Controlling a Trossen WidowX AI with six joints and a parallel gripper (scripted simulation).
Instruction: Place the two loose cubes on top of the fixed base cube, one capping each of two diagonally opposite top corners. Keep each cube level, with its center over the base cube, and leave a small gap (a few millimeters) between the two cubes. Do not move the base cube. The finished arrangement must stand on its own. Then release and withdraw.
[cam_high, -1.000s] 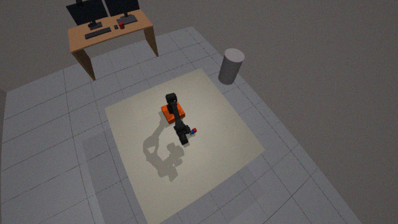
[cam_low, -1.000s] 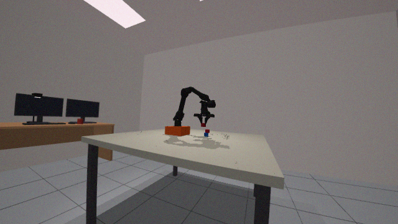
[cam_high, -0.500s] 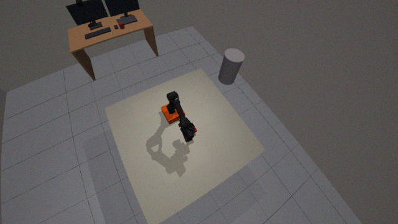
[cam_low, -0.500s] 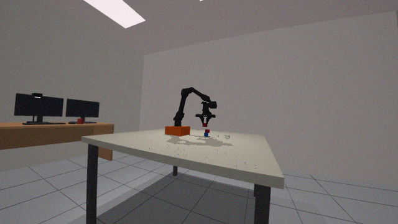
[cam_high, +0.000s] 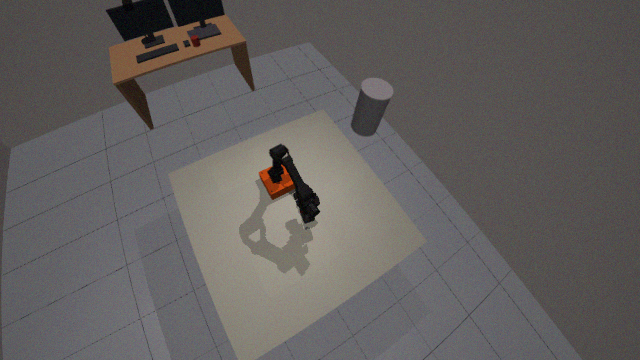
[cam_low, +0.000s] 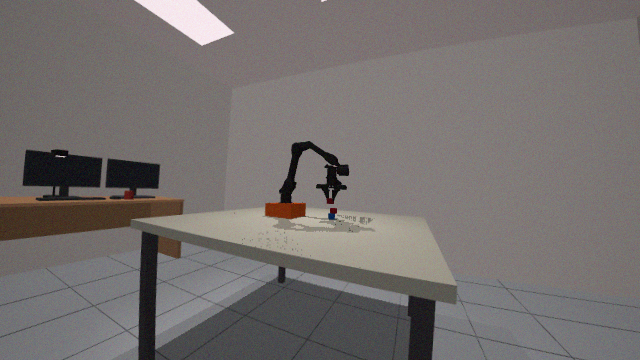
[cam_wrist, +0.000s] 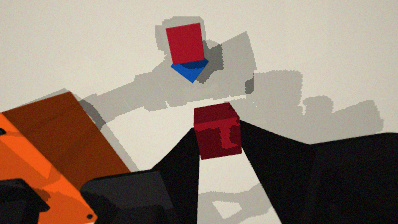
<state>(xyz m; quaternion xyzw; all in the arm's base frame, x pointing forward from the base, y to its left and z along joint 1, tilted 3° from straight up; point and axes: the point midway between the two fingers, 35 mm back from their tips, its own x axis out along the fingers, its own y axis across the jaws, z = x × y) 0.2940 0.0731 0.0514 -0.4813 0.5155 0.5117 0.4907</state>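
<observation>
Right now the blue cube is 20 mm behind my gripper tip, 50 mm to the left of it and 100 mm below it. Round my gripper tip: red cube (right at my gripper tip).
</observation>
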